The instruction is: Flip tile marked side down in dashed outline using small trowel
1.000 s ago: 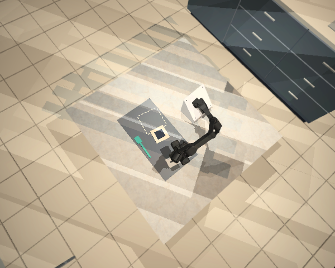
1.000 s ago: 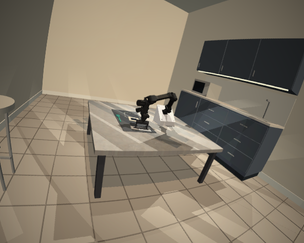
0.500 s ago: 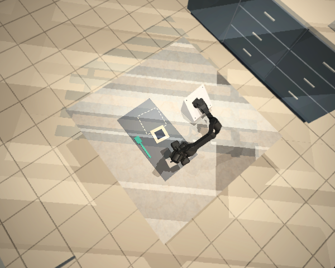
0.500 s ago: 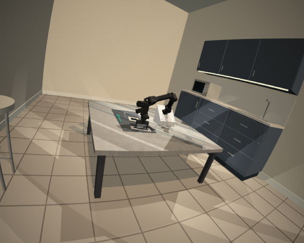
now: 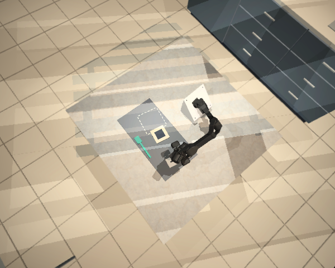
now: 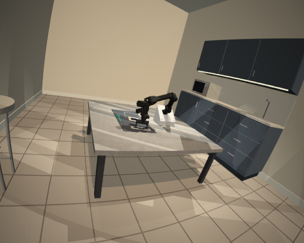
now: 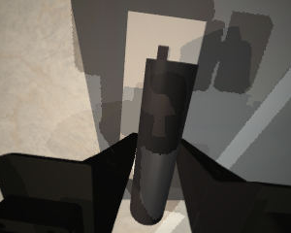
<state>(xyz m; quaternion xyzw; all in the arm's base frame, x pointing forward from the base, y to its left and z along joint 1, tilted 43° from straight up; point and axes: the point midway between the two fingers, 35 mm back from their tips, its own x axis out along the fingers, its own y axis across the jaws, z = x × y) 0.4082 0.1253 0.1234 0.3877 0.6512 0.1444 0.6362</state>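
My gripper tip is now 20 mm past the trowel, 10 mm to the right of it and 30 mm above it. Round my gripper tip: tile: 50 mm behind, 240 mm to the right, 60 mm below; teal flat tool: 120 mm ahead, 290 mm to the right, 60 mm below; grey mat: 10 mm behind, 240 mm to the right, 90 mm below.
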